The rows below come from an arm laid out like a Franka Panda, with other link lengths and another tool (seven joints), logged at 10 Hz.
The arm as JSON. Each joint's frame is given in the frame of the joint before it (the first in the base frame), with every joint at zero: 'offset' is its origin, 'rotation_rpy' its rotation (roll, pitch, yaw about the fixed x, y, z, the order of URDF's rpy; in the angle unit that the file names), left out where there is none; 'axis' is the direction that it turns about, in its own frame. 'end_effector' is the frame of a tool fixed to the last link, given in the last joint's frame.
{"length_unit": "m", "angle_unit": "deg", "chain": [
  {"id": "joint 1", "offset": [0.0, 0.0, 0.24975], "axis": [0.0, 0.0, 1.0]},
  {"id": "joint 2", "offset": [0.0, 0.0, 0.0], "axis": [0.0, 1.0, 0.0]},
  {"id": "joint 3", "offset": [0.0, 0.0, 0.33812], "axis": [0.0, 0.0, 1.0]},
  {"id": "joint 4", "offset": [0.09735, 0.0, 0.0], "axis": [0.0, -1.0, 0.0]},
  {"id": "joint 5", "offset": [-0.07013, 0.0, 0.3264], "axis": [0.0, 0.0, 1.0]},
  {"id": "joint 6", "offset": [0.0, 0.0, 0.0], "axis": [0.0, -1.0, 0.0]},
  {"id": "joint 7", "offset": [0.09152, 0.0, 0.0], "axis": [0.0, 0.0, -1.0]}
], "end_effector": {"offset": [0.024, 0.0, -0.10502], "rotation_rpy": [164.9, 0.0, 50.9]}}
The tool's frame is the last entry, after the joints.
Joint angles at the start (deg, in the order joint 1, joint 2, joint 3, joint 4, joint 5, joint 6, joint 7): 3.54, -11.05, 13.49, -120.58, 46.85, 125.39, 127.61
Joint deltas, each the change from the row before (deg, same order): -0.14, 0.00, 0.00, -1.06, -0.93, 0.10, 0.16; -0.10, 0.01, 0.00, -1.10, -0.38, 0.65, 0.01; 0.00, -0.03, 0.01, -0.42, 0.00, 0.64, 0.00; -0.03, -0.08, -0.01, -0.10, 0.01, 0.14, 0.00; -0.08, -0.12, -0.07, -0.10, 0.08, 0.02, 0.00; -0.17, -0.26, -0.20, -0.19, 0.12, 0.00, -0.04; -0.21, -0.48, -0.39, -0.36, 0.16, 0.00, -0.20; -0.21, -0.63, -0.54, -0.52, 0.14, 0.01, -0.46; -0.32, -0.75, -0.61, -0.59, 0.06, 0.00, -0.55; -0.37, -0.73, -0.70, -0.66, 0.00, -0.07, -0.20; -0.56, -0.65, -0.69, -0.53, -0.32, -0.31, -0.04
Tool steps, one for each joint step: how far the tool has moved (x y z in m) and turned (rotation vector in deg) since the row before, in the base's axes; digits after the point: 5 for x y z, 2 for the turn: -0.00160, -0.00286, -0.00806, -1.12, 0.80, -0.05; -0.00106, -0.00285, -0.00761, -0.68, 0.47, -0.43; -0.00009, -0.00106, -0.00213, -0.15, -0.12, -0.41; -0.00019, -0.00058, 0.00005, -0.02, -0.09, -0.14; -0.00024, -0.00127, 0.00025, 0.06, -0.02, -0.20; -0.00041, -0.00309, 0.00069, 0.10, -0.07, -0.39; -0.00100, -0.00515, 0.00118, 0.11, -0.21, -0.52; -0.00152, -0.00663, 0.00115, 0.05, -0.38, -0.47; -0.00179, -0.00815, 0.00150, -0.03, -0.49, -0.54; -0.00195, -0.00913, 0.00077, 0.01, -0.15, -0.88; -0.00157, -0.01016, 0.00076, -0.19, 0.03, -0.91
